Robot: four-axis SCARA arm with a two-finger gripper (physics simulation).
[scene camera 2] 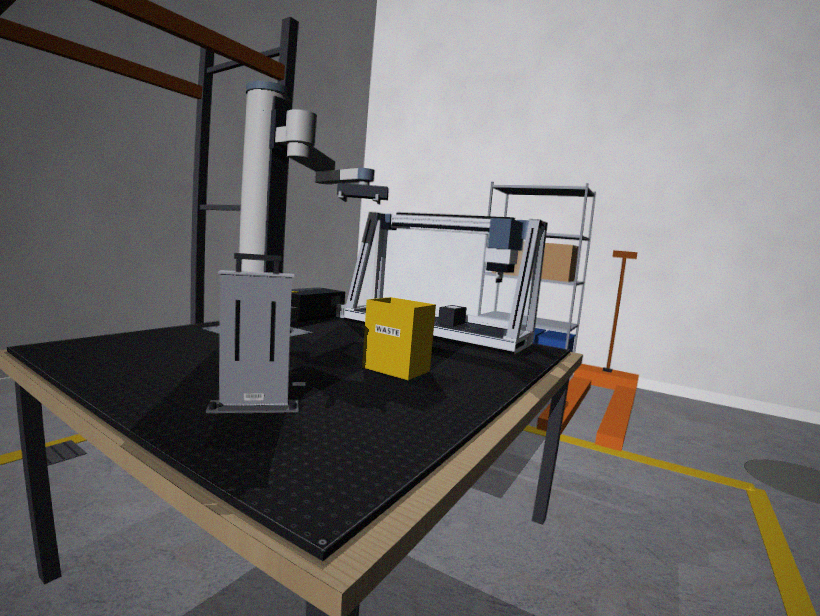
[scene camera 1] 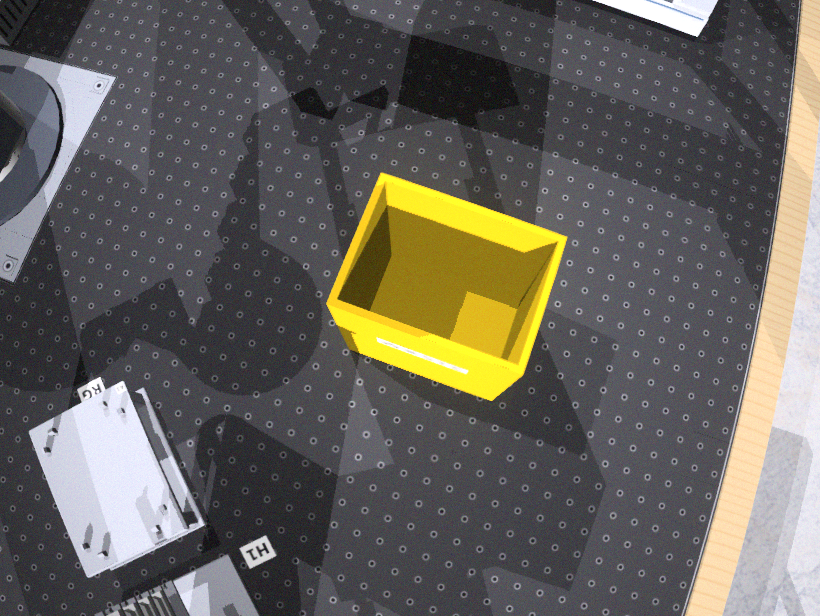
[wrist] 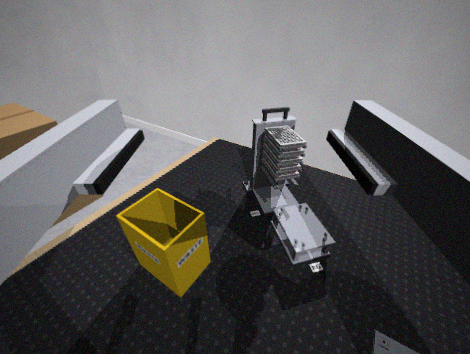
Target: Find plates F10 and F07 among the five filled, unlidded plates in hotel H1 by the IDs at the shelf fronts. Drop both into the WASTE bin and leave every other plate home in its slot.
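Frame: origin at the arm's base, x ahead, y left, z up, level; metres.
Seen in the pictures: gripper, fingertip midpoint: (scene camera 2: 358,195) (wrist: 235,119).
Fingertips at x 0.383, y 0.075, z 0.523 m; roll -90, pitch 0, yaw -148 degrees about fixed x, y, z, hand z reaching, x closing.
A point is followed by its place in that frame.
My gripper (scene camera 2: 359,198) @(x 0.383, y 0.075, z 0.523 m) (wrist: 235,119) @(x 0.383, y 0.075, z 0.523 m) is open and empty, high above the table. Its two pads stand wide apart in the wrist view, facing hotel H1 (scene camera 1: 222,583) @(x 0.524, y -0.362, z 0.021 m) (scene camera 2: 255,377) @(x 0.592, y -0.491, z 0.079 m) (wrist: 257,150) @(x 0.610, y -0.429, z 0.195 m) from a distance. Several plates (wrist: 284,155) @(x 0.492, y -0.368, z 0.244 m) are stacked in the hotel; their IDs are too small to read. In scene camera 2 the hotel's back hides the plates. The yellow WASTE bin (scene camera 1: 424,368) @(x 0.649, y -0.085, z 0.070 m) (scene camera 2: 391,351) @(x 0.663, y -0.085, z 0.081 m) (wrist: 192,265) @(x 0.566, y -0.020, z 0.084 m) stands upright on the table, apart from the hotel. Its visible floor is bare in scene camera 1.
A low stand (scene camera 1: 106,470) @(x 0.383, y -0.291, z 0.073 m) (wrist: 305,227) @(x 0.371, y -0.295, z 0.073 m) with upright pins and an RG label (scene camera 1: 91,389) @(x 0.304, y -0.225, z 0.013 m) (wrist: 316,267) @(x 0.305, y -0.227, z 0.013 m) is near the hotel's front. The H1 label (scene camera 1: 257,551) @(x 0.546, y -0.318, z 0.013 m) (wrist: 255,213) @(x 0.546, y -0.318, z 0.013 m) lies beside the hotel. The arm's column (scene camera 2: 255,179) @(x 0.037, y -0.066, z 0.560 m) and a gantry machine (scene camera 2: 528,278) @(x 0.850, y 0.519, z 0.291 m) stand beyond the hotel in scene camera 2.
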